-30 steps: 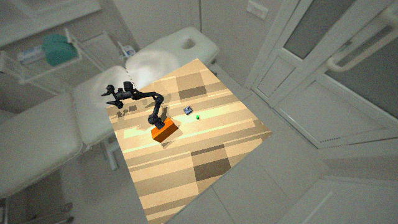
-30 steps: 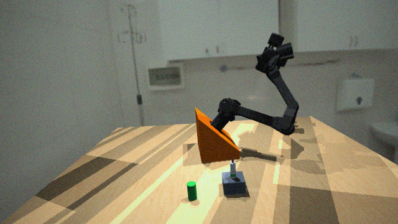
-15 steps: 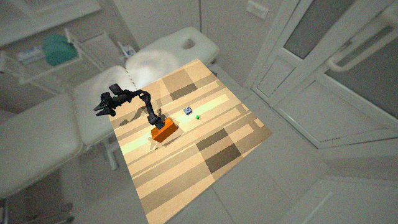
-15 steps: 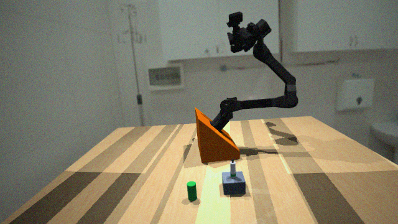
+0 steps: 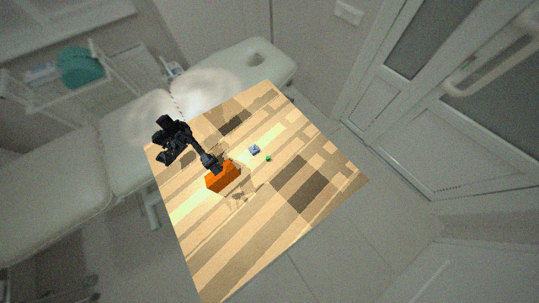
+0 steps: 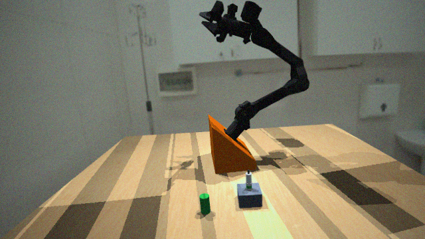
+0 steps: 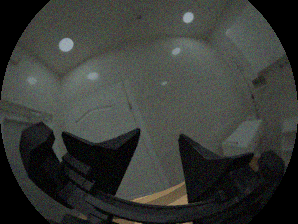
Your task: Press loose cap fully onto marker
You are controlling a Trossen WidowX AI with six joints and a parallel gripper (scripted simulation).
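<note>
The green cap lies 420 mm ahead of my gripper tip, 40 mm to the right of it and 570 mm below it. From my gripper tip the other things lie so: grey-blue holder block (380 mm ahead, 100 mm to the left, 570 mm below).
</note>
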